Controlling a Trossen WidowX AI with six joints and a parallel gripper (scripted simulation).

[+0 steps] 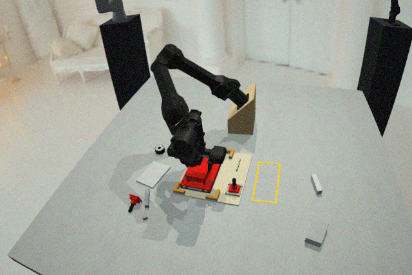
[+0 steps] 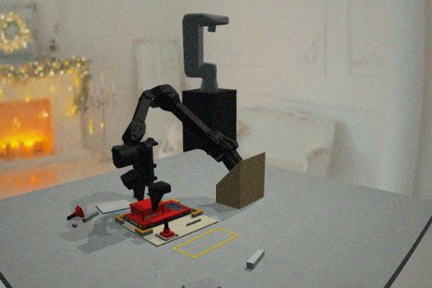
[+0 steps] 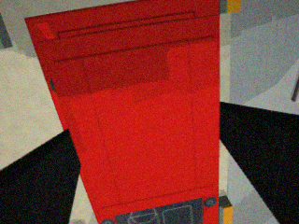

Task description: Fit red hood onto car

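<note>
Right now my gripper tip is 3 cm above the grey engine block. Round my gripper tip: cream baseplate: 3 cm behind, 3 cm to the left, 4 cm below; then hood: 1 cm above.
</note>
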